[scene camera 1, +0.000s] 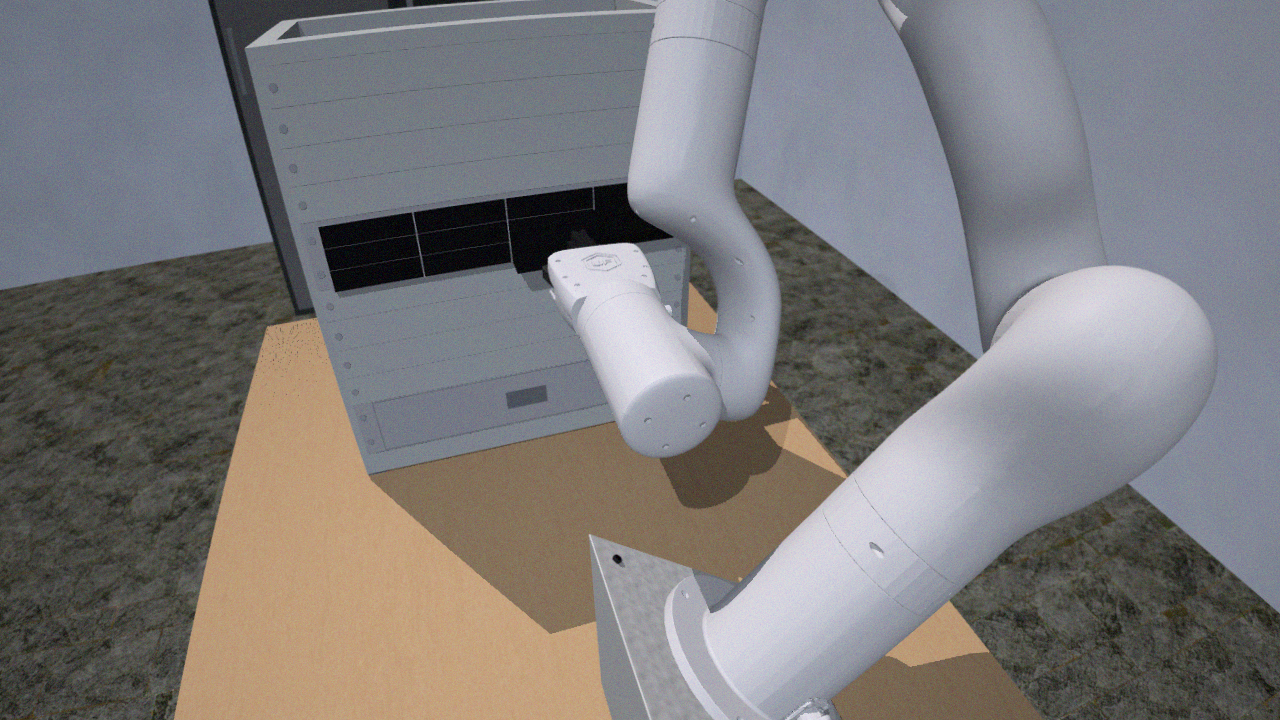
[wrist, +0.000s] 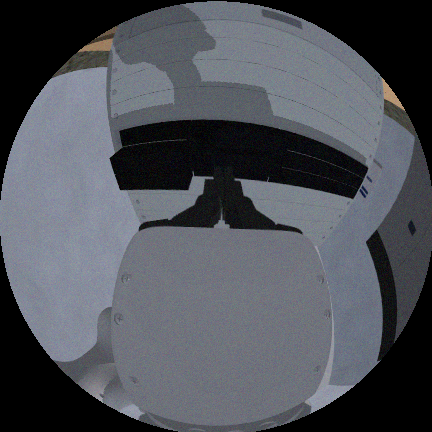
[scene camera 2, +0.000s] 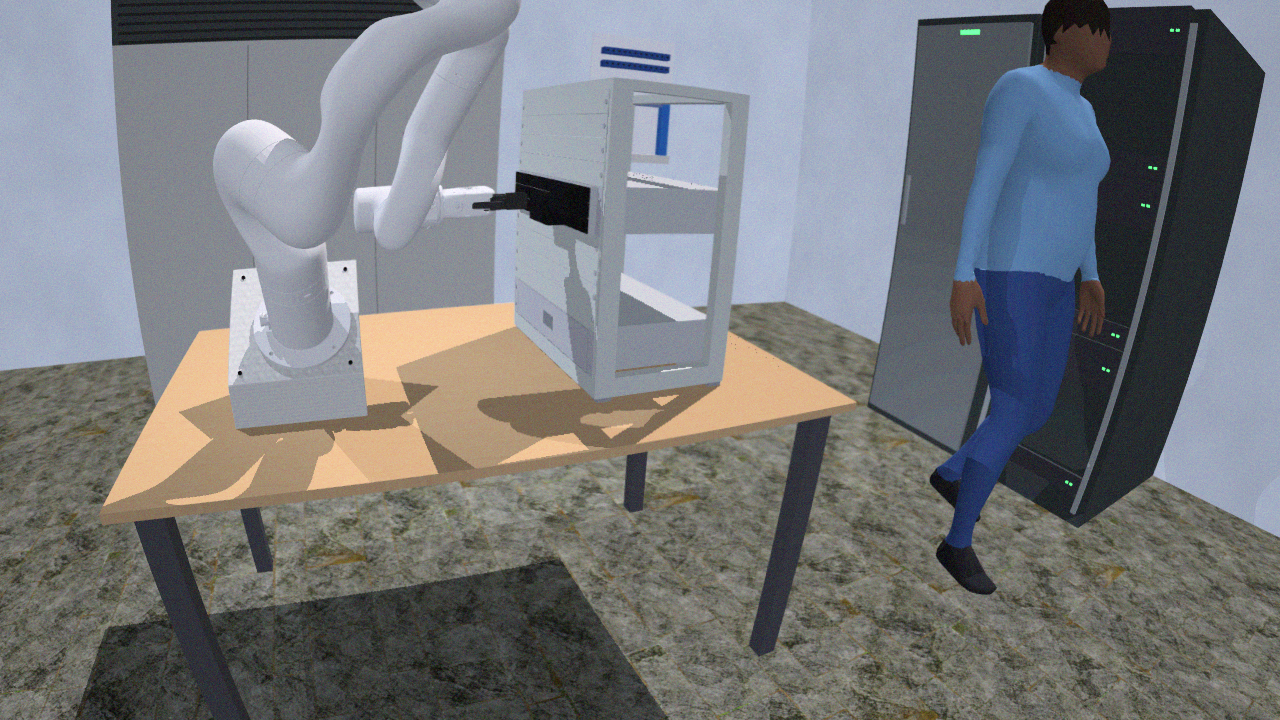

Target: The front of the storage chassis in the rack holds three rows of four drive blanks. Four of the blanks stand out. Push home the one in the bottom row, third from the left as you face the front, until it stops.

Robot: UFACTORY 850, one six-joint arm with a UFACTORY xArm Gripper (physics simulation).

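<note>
The grey rack (scene camera 1: 465,331) (scene camera 2: 613,268) (wrist: 310,100) holds a black band of drive blanks across its front. In scene camera 1, part of the bottom-row, third-from-left blank (scene camera 1: 529,259) shows beside my wrist, its lower edge standing out past the chassis face. In the upside-down wrist view, this column merges into the dark band, so its depth is unclear. Blanks in the right-hand column (wrist: 152,167) stand out, at the wrist view's left. My black gripper (scene camera 2: 526,200) (wrist: 221,179) is shut and empty, its tips level with the third column at the front. Whether they touch is unclear, dark on dark.
The rack stands on the wooden table (scene camera 1: 295,555) (scene camera 2: 447,340), facing the arm's base (scene camera 1: 644,608) (scene camera 2: 295,394). Cabinets (scene camera 2: 179,179) and a dark server rack (scene camera 2: 1163,268) stand beyond. A person in blue (scene camera 2: 1029,179) stands past the table.
</note>
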